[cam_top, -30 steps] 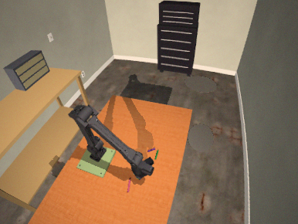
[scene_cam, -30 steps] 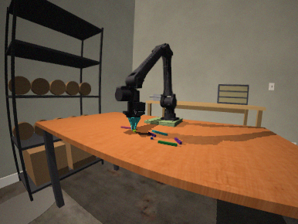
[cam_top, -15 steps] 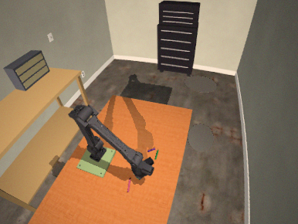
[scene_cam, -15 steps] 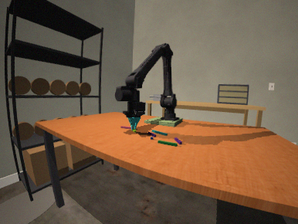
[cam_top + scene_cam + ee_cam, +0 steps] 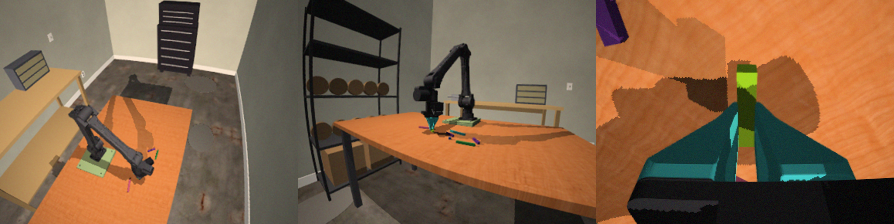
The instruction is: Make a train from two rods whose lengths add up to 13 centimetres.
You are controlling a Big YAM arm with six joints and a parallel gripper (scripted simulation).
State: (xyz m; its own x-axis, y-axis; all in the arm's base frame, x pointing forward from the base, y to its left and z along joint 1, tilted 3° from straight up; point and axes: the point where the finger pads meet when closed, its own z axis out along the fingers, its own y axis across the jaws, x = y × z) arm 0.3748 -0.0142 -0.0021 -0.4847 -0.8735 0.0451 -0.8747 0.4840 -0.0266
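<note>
My gripper is now 10 mm above the lime rod. The rest, counted from my hand: tiny blue rod: 130 mm to the left, 20 mm below, 20 mm ahead; turquoise rod: 110 mm to the left, 80 mm behind, 20 mm below; pink rod: 90 mm to the right, 40 mm behind, 20 mm below.
</note>
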